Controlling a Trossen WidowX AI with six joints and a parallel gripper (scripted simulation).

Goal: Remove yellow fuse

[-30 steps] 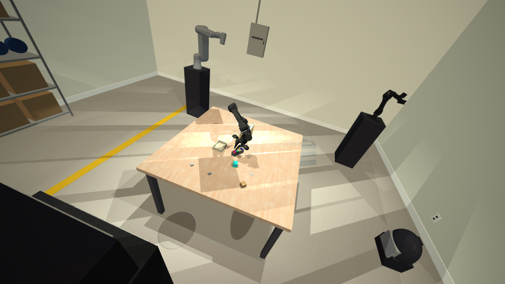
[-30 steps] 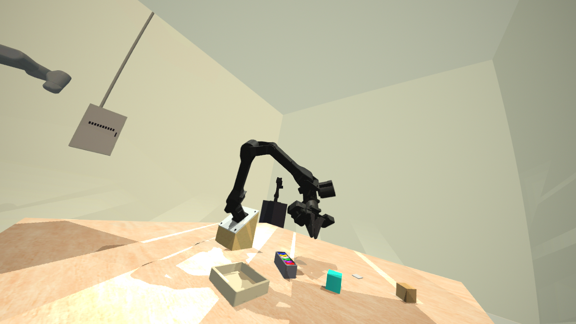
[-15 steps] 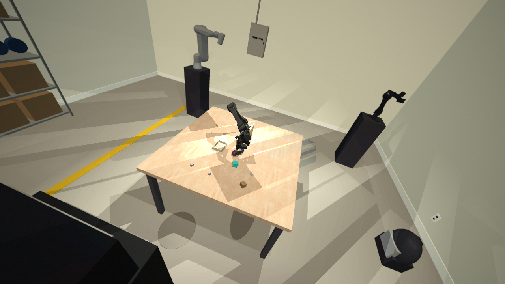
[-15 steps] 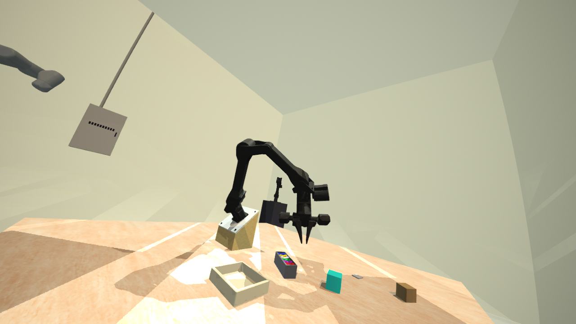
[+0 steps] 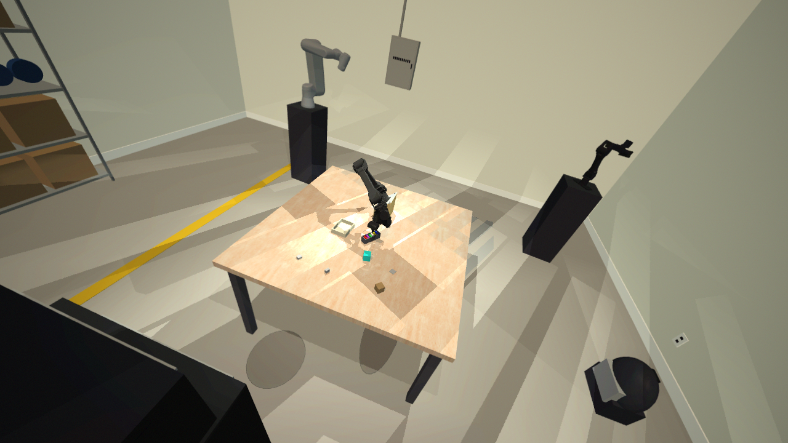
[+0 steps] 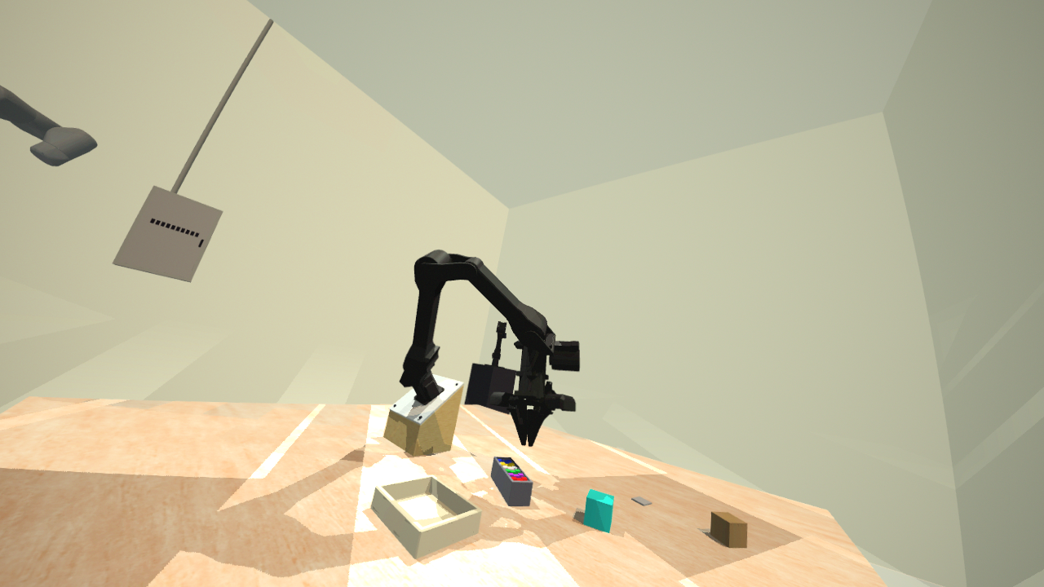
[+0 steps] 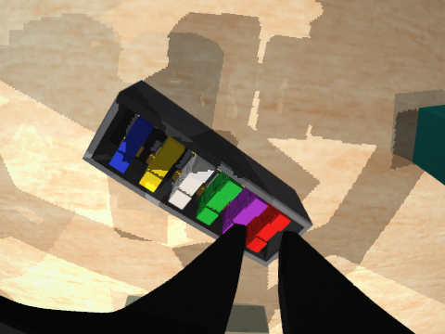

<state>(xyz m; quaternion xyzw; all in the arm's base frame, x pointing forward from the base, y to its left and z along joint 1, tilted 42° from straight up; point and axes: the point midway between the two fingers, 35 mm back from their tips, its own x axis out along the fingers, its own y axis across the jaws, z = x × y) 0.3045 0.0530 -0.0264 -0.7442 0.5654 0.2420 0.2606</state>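
Right now my gripper tip is 60 mm above the yellow fuse and 40 mm past it. Round my gripper tip: teal cube: 150 mm ahead, 60 mm below, 40 mm to the left; then tray: 210 mm to the right, 80 mm below; then brown cube: 320 mm ahead, 200 mm to the left, 70 mm below.
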